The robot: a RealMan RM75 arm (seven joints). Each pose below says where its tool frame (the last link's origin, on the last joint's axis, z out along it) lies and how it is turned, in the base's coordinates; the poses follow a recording.
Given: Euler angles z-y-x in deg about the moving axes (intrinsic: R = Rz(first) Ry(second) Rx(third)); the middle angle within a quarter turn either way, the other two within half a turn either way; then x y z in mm.
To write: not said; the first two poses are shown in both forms.
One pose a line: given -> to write
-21.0 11.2 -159.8 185 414 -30 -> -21.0 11.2 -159.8 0.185 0.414 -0.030
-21.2 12.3 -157.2 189 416 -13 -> -21.2 12.3 -157.2 0.189 0.416 -0.013
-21.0 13.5 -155.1 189 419 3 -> -21.0 13.5 -155.1 0.189 0.419 0.003
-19.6 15.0 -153.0 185 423 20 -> -19.6 15.0 -153.0 0.185 0.423 0.020
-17.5 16.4 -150.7 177 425 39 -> -17.5 16.4 -150.7 0.177 0.425 0.039
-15.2 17.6 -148.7 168 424 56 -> -15.2 17.6 -148.7 0.168 0.424 0.056
